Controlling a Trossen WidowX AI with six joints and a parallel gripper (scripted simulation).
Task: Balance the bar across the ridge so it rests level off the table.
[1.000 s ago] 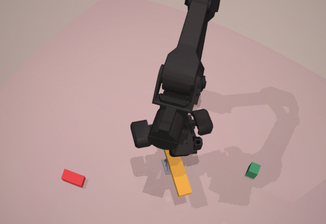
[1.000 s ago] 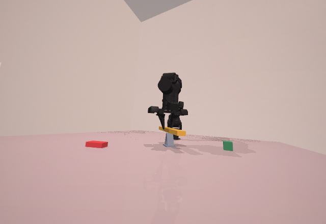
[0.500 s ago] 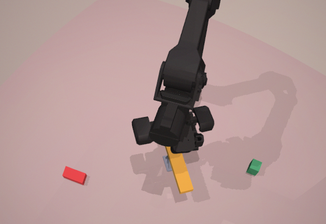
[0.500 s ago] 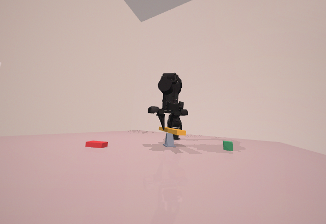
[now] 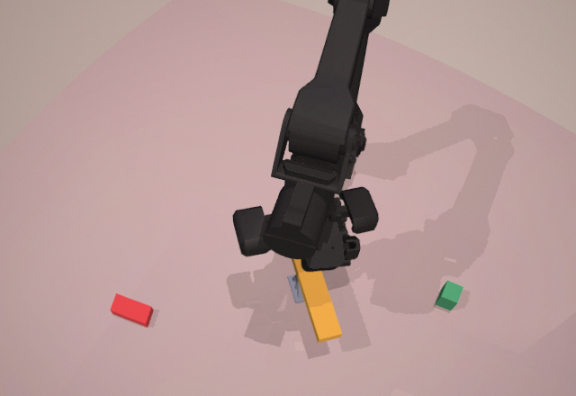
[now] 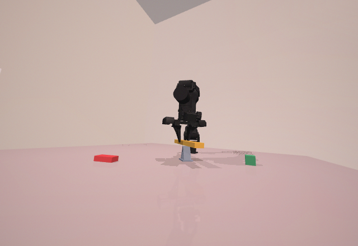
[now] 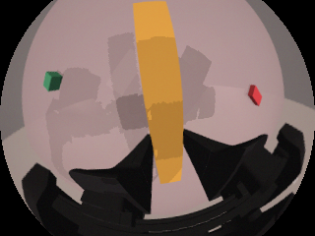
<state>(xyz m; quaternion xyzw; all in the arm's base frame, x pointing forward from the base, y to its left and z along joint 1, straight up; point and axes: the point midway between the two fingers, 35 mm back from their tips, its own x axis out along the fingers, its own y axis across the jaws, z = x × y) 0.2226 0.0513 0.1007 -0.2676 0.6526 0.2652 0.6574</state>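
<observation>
Right now my gripper tip is 20 mm short of the orange bar and 20 mm to the right of it. Round my gripper tip: flat red block (210 mm ahead, 180 mm to the right, 60 mm below); then green cube (70 mm behind, 250 mm to the left, 50 mm below).
</observation>
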